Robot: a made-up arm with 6 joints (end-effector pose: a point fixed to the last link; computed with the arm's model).
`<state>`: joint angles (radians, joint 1 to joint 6).
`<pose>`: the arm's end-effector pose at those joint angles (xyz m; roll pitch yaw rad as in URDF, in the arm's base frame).
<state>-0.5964 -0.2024 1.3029 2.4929 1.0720 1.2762</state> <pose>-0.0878 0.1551 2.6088 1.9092 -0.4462 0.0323</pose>
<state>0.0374 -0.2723 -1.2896 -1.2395 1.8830 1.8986</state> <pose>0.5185 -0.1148 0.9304 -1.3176 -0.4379 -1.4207</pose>
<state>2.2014 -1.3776 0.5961 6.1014 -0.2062 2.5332</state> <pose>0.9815 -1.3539 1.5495 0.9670 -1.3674 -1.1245</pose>
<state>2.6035 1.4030 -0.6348 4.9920 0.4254 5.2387</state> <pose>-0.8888 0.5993 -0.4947 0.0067 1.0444 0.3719</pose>
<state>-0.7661 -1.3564 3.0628 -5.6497 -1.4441 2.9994</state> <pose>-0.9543 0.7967 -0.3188 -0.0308 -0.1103 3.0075</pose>
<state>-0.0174 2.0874 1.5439 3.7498 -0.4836 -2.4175</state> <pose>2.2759 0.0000 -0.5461 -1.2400 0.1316 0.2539</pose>
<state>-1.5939 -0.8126 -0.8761 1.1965 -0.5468 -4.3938</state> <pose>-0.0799 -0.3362 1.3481 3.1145 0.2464 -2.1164</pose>
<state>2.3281 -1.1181 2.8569 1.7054 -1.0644 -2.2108</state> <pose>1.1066 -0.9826 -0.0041 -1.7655 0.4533 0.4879</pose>
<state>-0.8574 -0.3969 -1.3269 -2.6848 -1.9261 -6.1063</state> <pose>0.3619 -0.3240 0.9965 2.5279 -0.8977 -0.1321</pose>
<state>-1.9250 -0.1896 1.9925 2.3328 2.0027 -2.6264</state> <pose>0.3379 0.6316 2.2372 -0.9434 -0.0171 -1.2080</pose>
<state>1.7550 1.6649 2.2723 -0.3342 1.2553 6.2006</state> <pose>-0.3158 1.9487 1.1276 2.4956 -1.1543 -0.5065</pose>
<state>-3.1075 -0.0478 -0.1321 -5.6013 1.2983 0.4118</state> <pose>-1.0925 -0.1278 1.8533 -1.5509 -0.8073 -2.0361</pose>
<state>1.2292 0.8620 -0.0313 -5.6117 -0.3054 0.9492</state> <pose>0.6628 1.7811 0.4427 -1.9800 1.0988 0.8052</pose>
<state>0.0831 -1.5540 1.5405 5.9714 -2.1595 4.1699</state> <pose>-1.9565 -0.1248 0.3365 1.6179 -0.8703 0.4901</pose>
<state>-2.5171 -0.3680 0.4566 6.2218 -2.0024 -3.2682</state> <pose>-0.1872 -0.1451 2.2359 -2.9068 1.1748 -2.3722</pose>
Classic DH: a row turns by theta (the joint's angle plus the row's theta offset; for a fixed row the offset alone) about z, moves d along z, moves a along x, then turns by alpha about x. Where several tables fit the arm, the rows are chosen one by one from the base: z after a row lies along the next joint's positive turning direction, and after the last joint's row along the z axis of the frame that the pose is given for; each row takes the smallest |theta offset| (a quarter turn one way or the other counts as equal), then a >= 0, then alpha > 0; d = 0 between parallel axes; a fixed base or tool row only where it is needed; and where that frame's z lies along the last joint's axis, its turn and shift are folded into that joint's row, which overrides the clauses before.
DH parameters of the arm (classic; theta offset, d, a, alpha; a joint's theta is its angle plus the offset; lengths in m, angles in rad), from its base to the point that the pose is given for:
joint 1: 0 0.38 0.138 -1.5708
joint 2: -1.5708 0 1.225 3.1416
joint 3: 0 0 0.223 -1.5708
joint 4: 0 -0.952 0 1.5708
joint 5: 0 0 0 -1.5708
joint 6: 1.5708 -0.149 0 1.5708
tool (fixed): -1.5708 0 0 0

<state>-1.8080 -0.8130 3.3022 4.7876 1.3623 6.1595</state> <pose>0.1198 1.1140 0.2777 -0.4875 0.2141 2.8475</pose>
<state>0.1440 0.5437 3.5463 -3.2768 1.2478 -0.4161</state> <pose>-0.2298 -0.0141 1.4846 1.0540 -1.3447 2.6789</pose>
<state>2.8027 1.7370 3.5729 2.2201 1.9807 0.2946</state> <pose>-0.9574 0.2221 1.0020 2.6304 0.2416 -2.6288</pose>
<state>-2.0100 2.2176 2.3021 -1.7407 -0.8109 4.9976</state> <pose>-0.8162 -1.9877 -0.0288 2.9122 -0.1813 -1.1970</pose>
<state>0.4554 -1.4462 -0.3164 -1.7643 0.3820 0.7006</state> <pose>-0.6982 -0.4026 1.6088 1.6489 -0.9417 -0.2155</pose>
